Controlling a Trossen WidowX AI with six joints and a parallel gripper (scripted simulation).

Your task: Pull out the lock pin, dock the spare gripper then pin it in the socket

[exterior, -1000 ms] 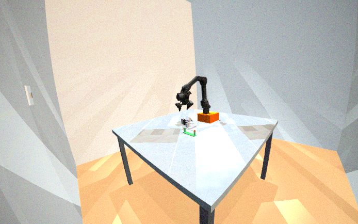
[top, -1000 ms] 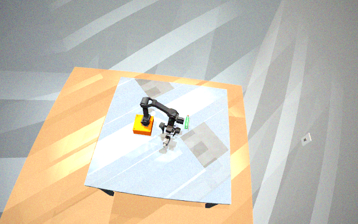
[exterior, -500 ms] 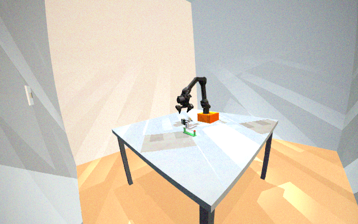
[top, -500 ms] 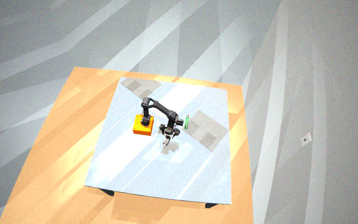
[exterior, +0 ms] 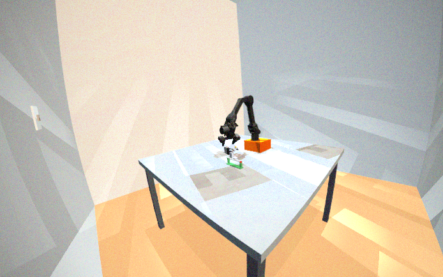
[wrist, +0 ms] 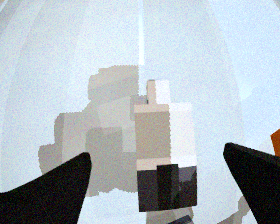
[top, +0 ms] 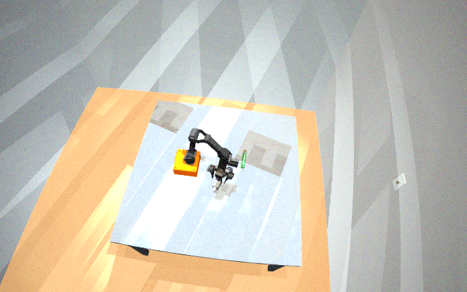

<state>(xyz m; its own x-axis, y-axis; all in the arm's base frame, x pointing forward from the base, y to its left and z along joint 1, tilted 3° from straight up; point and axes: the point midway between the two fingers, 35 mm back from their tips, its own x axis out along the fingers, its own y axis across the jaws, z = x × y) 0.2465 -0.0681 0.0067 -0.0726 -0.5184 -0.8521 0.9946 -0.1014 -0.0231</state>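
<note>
My gripper tip is 10 mm past the spare gripper, 10 mm to the left of it and 40 mm above it. Round my gripper tip: green bracket (130 mm ahead, 270 mm to the left, 50 mm below); mount (30 mm ahead, 140 mm to the left, 20 mm below).
</note>
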